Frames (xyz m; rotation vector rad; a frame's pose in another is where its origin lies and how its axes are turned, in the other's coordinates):
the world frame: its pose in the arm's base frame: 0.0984 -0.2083 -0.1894 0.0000 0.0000 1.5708
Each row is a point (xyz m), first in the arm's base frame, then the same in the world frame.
Working: the arm's base frame: its pose in the world frame: 0.2083 0.0984 0.1894 0.0000 0.0000 -1.5708

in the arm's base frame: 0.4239 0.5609 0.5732
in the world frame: 0.7692 -0.3255 0.7626
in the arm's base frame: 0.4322 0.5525 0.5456
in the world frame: 0.7608 -0.3338 0.7350
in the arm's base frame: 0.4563 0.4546 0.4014
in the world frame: 0.6629 -0.3579 0.5908
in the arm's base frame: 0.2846 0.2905 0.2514
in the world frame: 0.4988 -0.1862 0.4408
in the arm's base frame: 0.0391 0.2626 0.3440
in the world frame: 0.4709 0.0593 0.5334
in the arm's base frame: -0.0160 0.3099 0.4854
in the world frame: 0.5182 0.1144 0.6748
